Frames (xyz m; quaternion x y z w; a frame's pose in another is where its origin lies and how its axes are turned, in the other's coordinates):
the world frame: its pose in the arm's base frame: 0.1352 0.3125 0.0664 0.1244 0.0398 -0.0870 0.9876
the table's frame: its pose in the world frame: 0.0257 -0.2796 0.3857 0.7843 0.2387 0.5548 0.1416
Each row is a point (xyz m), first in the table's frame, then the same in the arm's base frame.
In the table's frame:
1: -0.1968 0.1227 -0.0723
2: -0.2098 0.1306 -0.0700
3: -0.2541 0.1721 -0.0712
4: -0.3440 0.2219 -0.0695
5: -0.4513 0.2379 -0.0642
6: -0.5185 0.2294 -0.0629
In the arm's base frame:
1: -0.0037 -0.2238 0.2577
2: -0.0062 -0.2348 0.2473
3: -0.0217 -0.2864 0.2193
4: -0.0525 -0.3579 0.1522
5: -0.0900 -0.4014 0.0600
6: -0.1170 -0.4108 -0.0014

